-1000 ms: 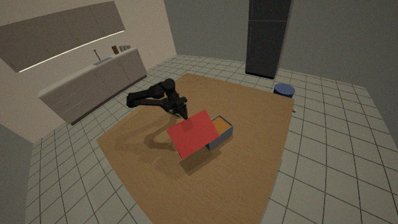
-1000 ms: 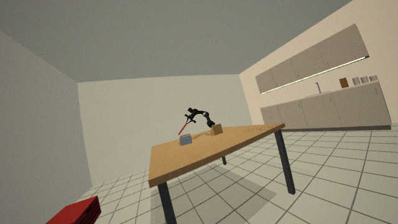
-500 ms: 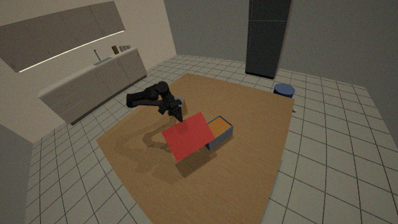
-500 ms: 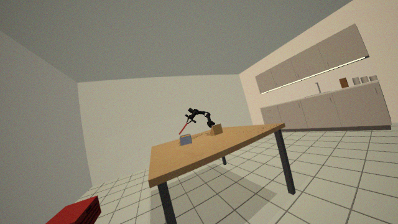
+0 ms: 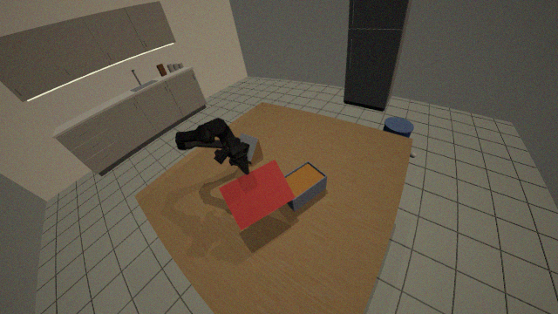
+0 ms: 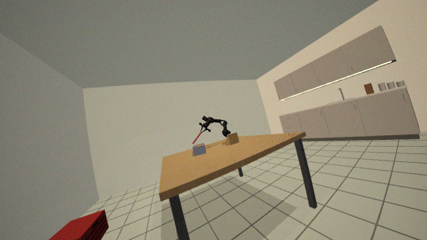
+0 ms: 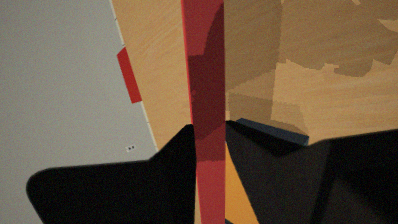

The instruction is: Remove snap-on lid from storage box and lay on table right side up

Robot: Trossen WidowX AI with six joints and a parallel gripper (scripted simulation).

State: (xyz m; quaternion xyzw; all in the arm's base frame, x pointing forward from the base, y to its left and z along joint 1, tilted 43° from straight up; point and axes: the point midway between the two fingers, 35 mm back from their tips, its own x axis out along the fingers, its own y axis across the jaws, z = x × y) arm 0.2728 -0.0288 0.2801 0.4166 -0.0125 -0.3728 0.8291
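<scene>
Now: the lid 60 mm ahead of my gripper tip, 20 mm to the right of it and 50 mm below it. Also, from my gripper tip: storage box (120 mm ahead, 170 mm to the left, 190 mm below).
</scene>
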